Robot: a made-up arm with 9 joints. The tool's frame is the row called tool.
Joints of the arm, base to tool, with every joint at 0 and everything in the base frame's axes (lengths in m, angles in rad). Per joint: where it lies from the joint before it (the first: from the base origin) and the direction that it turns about. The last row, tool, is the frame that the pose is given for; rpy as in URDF.
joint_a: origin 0.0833 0.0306 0.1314 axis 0 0 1
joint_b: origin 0.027 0.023 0.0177 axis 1 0 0
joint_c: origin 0.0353 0.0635 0.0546 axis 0 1 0
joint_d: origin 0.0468 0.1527 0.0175 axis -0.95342 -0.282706 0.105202
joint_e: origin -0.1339 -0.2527 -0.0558 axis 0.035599 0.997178 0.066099
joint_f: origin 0.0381 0.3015 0.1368 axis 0 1 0
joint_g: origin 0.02 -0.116 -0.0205 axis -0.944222 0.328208 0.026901
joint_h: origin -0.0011 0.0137 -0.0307 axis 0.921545 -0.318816 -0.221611
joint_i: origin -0.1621 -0.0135 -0.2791 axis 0 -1 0
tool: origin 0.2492 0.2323 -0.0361 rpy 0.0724 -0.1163 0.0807
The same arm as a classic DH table. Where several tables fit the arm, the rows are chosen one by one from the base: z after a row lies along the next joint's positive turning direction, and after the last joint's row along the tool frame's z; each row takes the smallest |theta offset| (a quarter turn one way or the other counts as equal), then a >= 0, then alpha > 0; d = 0 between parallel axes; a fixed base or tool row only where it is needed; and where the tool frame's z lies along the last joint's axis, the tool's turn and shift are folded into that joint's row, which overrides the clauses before.
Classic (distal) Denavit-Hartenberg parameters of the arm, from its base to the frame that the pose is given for. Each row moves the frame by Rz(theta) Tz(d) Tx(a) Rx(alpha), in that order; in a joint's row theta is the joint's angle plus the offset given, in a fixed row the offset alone. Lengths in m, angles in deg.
base (fixed): a 0.0887; alpha 0; d 0; theta_offset 20.17
joint_a: a 0.023; alpha 90; d 0.1491; theta_offset 69.83
joint_b: a 0.0546; alpha 90; d 0.0623; theta_offset 90
joint_c: a 0.0225; alpha 106.42; d 0.2031; theta_offset 6.3
joint_d: a -0.0548; alpha -107.99; d 0.0782; theta_offset -4.2
joint_e: a 0.0313; alpha 4.31; d 1.623; theta_offset -69.23
joint_f: a -0.0199; alpha 70.84; d -1.6471; theta_offset 63.33
joint_g: a 0.0124; alpha -168.74; d 0.1382; theta_offset 89.05
joint_h: a -0.3093; alpha -71.41; d 0.0609; theta_offset 85.19
joint_i: a 0.2437; alpha -85.33; d -0.1826; theta_offset -70.17
tool (fixed): a 0; alpha 0; d -0.0635; theta_offset 4.61

